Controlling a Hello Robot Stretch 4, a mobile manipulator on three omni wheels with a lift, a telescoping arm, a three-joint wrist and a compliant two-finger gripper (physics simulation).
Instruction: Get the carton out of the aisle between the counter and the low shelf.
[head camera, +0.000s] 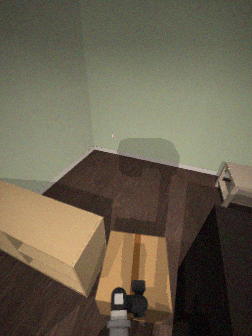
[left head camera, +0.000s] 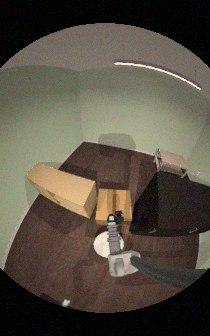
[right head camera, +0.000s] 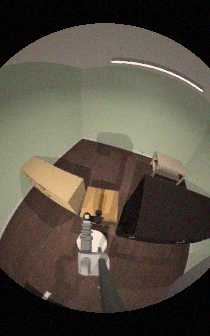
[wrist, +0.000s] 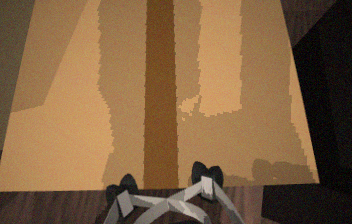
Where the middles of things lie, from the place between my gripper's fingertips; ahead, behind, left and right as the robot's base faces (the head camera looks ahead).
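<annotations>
The tan cardboard carton (head camera: 128, 257) is here, and my gripper is 3 cm to the left of it and 22 cm short of it. My gripper is also 27 cm above the carton.
</annotations>
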